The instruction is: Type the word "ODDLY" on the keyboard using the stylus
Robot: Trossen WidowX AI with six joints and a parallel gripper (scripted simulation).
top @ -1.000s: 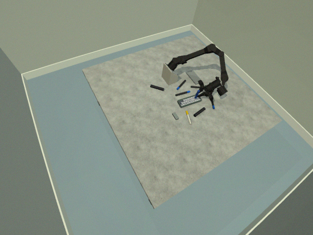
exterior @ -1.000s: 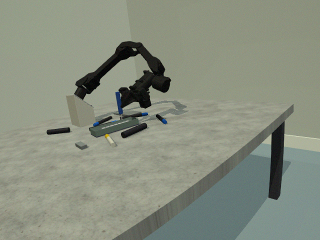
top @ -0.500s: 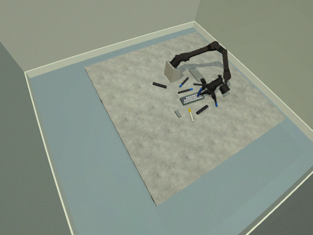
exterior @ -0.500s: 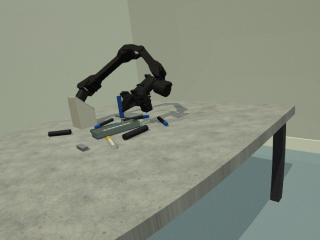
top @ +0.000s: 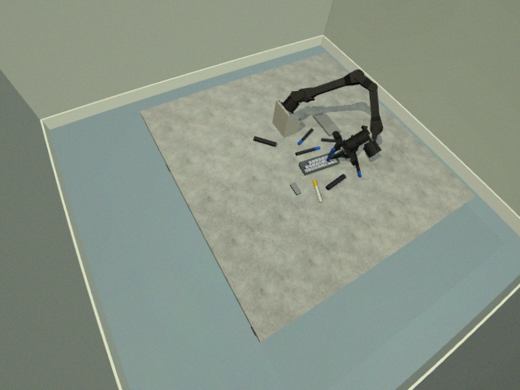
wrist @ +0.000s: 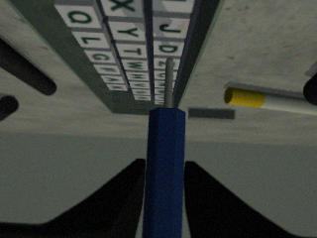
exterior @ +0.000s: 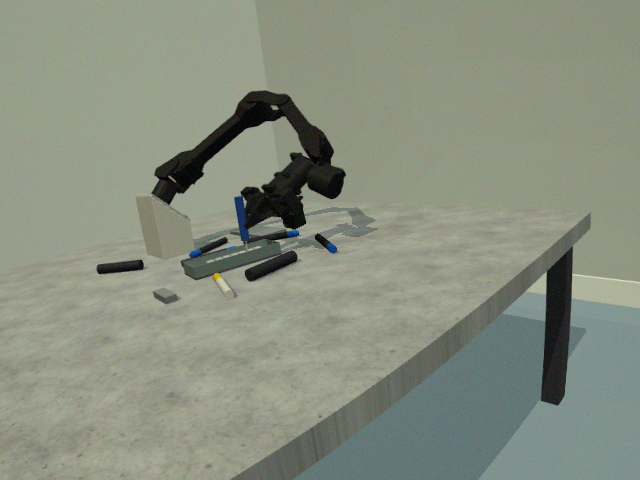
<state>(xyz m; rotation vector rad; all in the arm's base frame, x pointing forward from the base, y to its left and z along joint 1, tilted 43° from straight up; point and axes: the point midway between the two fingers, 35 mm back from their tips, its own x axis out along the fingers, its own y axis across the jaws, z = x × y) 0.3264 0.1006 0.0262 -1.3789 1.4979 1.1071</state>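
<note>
My gripper tip is now 10 mm above the stylus. Round my gripper tip: grey eraser 210 mm to the right, 70 mm below, 50 mm ahead; then stylus tip 50 mm below; then yellow-capped white marker 120 mm to the right, 100 mm ahead, 70 mm below.
</note>
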